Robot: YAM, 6 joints.
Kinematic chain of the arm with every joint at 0, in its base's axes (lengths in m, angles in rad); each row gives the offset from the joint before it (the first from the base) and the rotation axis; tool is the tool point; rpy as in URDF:
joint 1: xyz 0 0 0.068 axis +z
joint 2: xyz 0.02 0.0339 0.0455 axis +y
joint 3: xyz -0.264 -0.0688 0 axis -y
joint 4: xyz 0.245 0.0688 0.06 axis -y
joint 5: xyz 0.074 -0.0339 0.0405 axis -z
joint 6: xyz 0.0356 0 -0.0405 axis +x
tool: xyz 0 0 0 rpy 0 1.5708 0
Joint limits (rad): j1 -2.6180..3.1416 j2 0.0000..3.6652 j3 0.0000..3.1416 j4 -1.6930..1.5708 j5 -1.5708..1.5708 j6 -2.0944..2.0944
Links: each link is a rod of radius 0.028 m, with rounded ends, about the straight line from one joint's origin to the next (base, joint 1, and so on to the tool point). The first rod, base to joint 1, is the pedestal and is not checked.
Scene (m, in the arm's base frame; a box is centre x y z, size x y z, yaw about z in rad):
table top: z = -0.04
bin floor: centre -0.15 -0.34 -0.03 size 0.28 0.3 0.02 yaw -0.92
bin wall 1: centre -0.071 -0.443 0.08 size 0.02 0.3 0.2 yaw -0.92
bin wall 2: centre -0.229 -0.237 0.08 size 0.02 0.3 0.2 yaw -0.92
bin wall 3: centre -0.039 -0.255 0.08 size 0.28 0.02 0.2 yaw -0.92
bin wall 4: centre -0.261 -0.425 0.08 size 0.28 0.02 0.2 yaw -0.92
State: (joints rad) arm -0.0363 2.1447 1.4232 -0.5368 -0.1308 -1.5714
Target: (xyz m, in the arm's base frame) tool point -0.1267 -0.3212 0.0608
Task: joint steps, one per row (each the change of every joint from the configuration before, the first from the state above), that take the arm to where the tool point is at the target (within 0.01 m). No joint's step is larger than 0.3 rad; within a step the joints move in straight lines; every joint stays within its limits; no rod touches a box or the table.
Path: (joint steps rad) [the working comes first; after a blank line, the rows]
Joints at the target: -1.9398 2.1330 1.1711 -0.6528 0.0652 -1.5714
Straight joint move there: touches bin wall 1, bin wall 3.

1: -0.2719 -0.0772 -0.0088 -0.0237 0.0285 0.0000
2: -0.2719 -0.0771 -0.0088 -0.0236 0.0284 0.0000
3: -0.2718 -0.0772 -0.0088 -0.0237 0.0285 0.0000
4: -0.2719 -0.0771 -0.0088 -0.0236 0.0285 0.0000
5: -0.2719 -0.0772 -0.0088 -0.0237 0.0284 0.0000
6: -0.2719 -0.0772 -0.0088 -0.0236 0.0285 0.0000
7: -0.2719 -0.0771 -0.0088 -0.0237 0.0285 0.0000
8: -0.0001 0.2642 -0.0952 0.0248 -0.0017 0.0000
9: -0.0002 0.2642 -0.0953 0.0248 -0.0016 0.0000

